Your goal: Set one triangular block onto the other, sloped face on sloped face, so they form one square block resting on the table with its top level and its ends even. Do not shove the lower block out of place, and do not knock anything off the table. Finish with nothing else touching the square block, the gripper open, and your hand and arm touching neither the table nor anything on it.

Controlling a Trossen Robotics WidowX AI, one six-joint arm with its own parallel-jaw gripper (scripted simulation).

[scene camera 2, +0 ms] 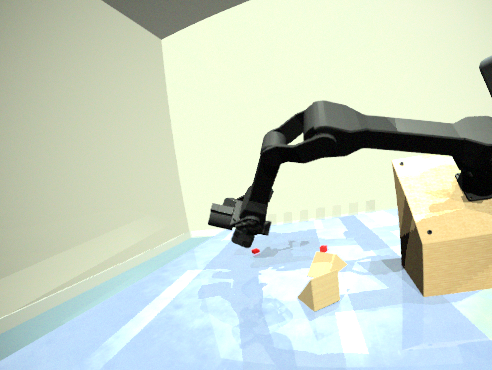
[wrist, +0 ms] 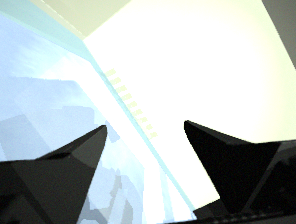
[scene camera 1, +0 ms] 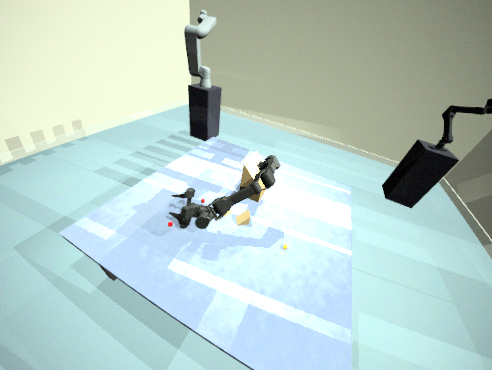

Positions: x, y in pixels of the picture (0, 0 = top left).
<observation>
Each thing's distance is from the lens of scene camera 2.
tan triangular block (scene camera 2: 322, 291): 44 cm
</observation>
